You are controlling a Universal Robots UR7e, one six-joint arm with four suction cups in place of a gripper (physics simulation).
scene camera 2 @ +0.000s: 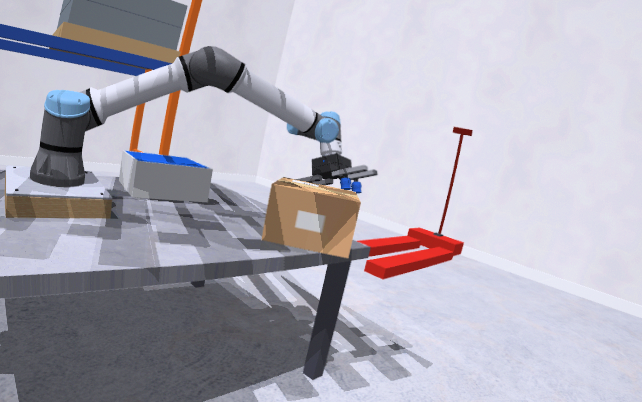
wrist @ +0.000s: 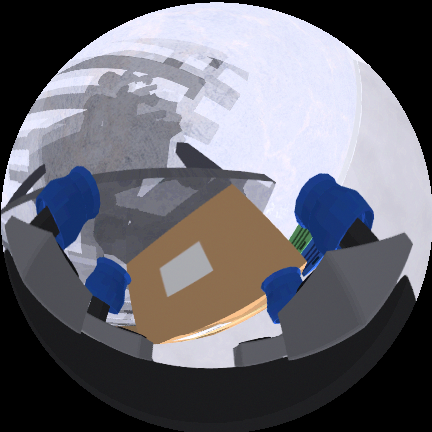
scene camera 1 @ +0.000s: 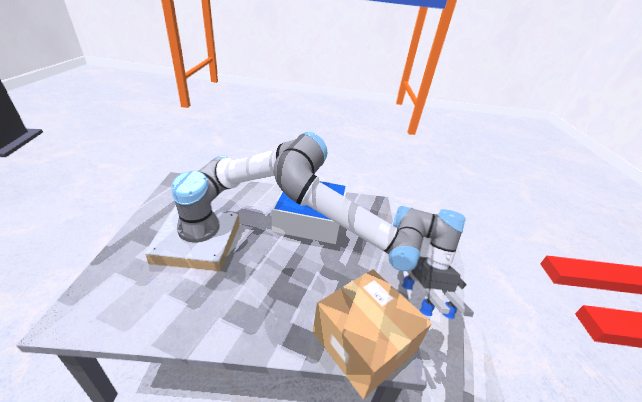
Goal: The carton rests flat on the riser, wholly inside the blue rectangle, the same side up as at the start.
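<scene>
The brown carton (scene camera 1: 370, 327) (scene camera 2: 285, 220) (wrist: 235, 240) stands upright at the table's near right corner, one bottom corner reaching over the edge. Its white-labelled top faces up. My gripper (scene camera 1: 429, 296) (scene camera 2: 345, 184) (wrist: 200, 250) has four blue suction cups. It hangs low at the carton's far side, with visible cups beside and behind the top edge. Some cups are hidden behind the carton in the scene views. No cup visibly holds it. The grey riser (scene camera 1: 302, 229) (scene camera 2: 170, 181) stands farther back, with the blue rectangle (scene camera 1: 290, 204) (scene camera 2: 167, 159) on top, partly under my arm in scene camera 1.
The arm's base plate (scene camera 1: 167, 245) (scene camera 2: 57, 206) is on the table (scene camera 1: 117, 312) (scene camera 2: 215, 270). A red pallet truck (scene camera 1: 600, 275) (scene camera 2: 435, 240) stands beyond the corner. An orange and blue rack (scene camera 1: 432, 65) (scene camera 2: 172, 120) is behind. Green and blue items show past the carton in the wrist view.
</scene>
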